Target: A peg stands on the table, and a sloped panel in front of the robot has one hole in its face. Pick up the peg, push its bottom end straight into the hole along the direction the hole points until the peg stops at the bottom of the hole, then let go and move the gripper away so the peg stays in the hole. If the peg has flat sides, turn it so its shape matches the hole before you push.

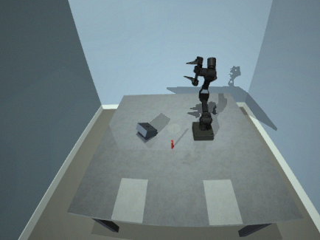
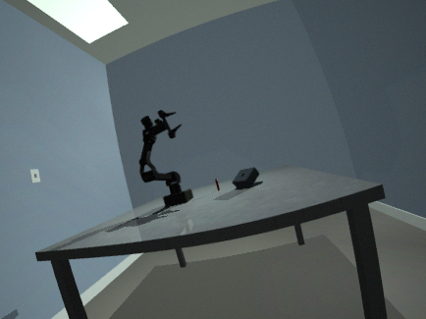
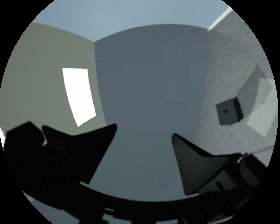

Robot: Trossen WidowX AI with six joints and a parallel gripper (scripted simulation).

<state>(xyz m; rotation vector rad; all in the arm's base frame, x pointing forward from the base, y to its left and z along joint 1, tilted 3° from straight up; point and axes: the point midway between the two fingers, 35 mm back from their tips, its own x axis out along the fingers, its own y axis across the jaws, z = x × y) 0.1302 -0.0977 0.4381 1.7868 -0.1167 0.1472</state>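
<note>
The thin red peg lies 460 mm below my gripper tip, 200 mm to the left of it and 110 mm ahead of it. Round my gripper tip: dark sloped panel (460 mm below, 300 mm ahead, 40 mm to the left).
</note>
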